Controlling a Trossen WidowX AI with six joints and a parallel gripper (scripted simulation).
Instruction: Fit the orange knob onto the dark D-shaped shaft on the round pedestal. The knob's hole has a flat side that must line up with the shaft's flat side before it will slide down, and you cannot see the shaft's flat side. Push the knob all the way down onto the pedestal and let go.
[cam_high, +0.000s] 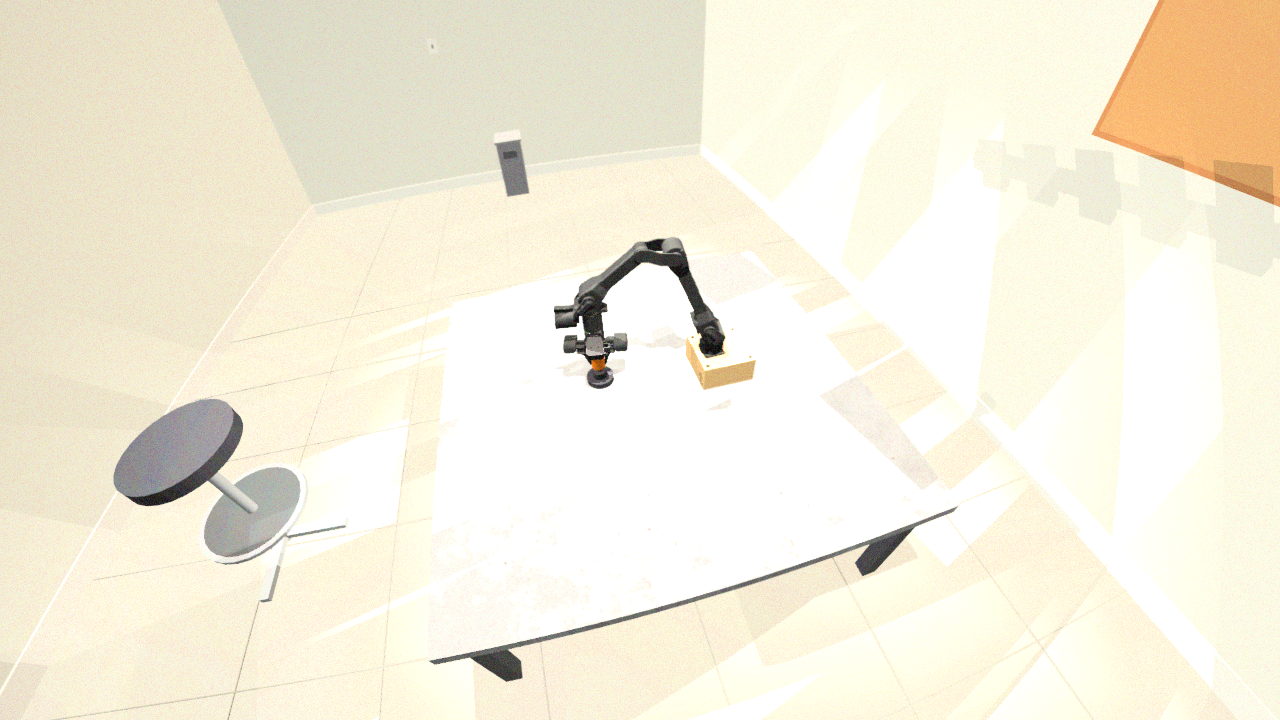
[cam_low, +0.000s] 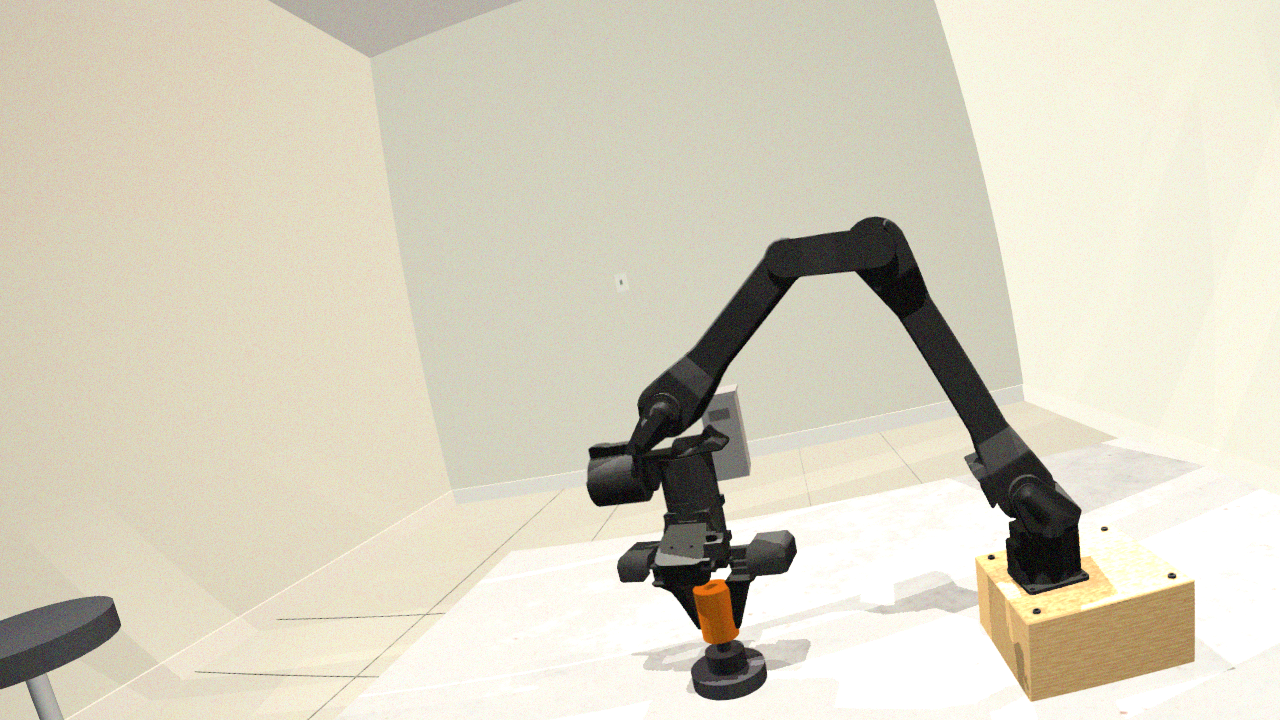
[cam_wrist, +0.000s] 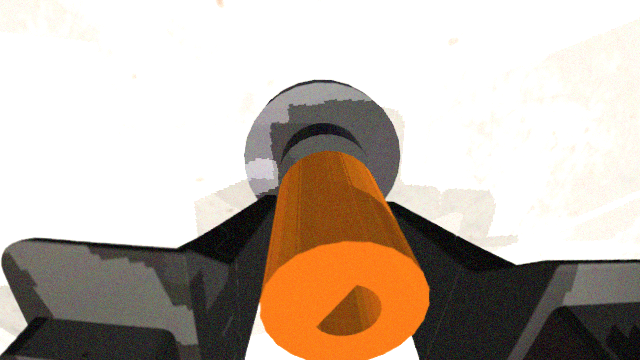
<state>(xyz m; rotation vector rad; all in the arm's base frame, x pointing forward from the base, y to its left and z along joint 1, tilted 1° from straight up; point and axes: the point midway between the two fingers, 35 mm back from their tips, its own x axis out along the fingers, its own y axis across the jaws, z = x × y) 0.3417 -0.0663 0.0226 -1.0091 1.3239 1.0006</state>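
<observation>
My gripper tip is now 2 cm below the orange knob. Also, from my gripper tip: dark shaft 4 cm below.
</observation>
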